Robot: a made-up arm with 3 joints.
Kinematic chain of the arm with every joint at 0, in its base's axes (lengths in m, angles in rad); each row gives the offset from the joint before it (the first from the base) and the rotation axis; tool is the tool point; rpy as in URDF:
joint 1: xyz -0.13 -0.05 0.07 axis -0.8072 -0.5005 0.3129
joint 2: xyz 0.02 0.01 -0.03 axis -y
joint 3: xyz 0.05 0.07 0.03 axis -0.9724 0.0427 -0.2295
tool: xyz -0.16 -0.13 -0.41 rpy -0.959 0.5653 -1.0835
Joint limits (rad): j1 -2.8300..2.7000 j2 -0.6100..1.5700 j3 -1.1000..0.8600
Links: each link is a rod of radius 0.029 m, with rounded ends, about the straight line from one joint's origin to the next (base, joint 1, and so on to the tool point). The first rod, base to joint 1, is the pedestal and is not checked.
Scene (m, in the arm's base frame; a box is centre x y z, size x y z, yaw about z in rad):
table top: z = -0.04
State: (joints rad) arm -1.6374 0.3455 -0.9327
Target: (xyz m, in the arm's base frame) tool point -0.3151 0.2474 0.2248
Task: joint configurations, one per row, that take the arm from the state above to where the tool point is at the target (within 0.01 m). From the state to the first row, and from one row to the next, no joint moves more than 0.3 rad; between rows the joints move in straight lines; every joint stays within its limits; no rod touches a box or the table.
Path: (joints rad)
1: -1.7926 0.3844 -0.6526
2: -1.9479 0.4234 -0.3724
3: -2.1031 0.4623 -0.0923
4: -2.2583 0.5013 0.1879
5: -2.4135 0.5402 0.4680
6: -2.5688 0.5791 0.7481

